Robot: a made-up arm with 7 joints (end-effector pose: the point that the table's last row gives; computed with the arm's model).
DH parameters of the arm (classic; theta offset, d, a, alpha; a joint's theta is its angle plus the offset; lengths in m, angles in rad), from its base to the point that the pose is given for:
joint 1: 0 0.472 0 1.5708
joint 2: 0 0.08 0 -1.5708
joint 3: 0 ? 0.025 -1.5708
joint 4: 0 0.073 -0.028 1.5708
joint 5: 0 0.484 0 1.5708
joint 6: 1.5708 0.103 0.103 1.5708
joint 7: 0 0.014 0 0
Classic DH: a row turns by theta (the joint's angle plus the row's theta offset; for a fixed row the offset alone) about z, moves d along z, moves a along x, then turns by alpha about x.
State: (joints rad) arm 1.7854 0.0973 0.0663 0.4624 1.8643 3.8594 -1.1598
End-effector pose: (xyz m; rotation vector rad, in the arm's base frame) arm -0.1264 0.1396 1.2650 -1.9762 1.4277 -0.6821
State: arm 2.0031 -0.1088 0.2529 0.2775 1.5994 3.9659 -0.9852
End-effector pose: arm -0.2041 0.1821 1.2597 -1.9472 1.4632 -0.5813
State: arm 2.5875 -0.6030 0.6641 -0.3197 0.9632 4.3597 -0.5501
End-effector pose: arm -0.3780 0.2511 1.2396 -2.0948 1.9844 -0.4300
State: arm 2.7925 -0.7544 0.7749 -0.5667 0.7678 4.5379 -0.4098
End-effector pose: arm -0.4383 0.2833 1.2087 2.0615 -2.2405 0.6224
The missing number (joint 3, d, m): 0.442
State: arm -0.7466 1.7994 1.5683 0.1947 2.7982 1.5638 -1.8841
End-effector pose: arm -0.5316 0.6873 0.1342 -0.2315 -1.9436 -1.1402
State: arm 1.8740 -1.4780 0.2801 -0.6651 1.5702 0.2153 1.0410
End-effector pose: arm -0.1841 0.9065 0.8445 -1.0402 -0.8687 1.8010
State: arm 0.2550 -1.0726 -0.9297 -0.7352 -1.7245 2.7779 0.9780
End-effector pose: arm 0.4466 0.3915 0.8590 -0.1409 2.2292 1.2161
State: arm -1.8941 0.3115 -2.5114 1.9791 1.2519 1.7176 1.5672
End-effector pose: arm -0.1426 0.5196 0.5550 -1.9861 1.2540 0.8627
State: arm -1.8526 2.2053 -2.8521 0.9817 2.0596 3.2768 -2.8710
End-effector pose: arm -0.2108 0.3638 -0.1464 0.8157 1.4328 -0.6345
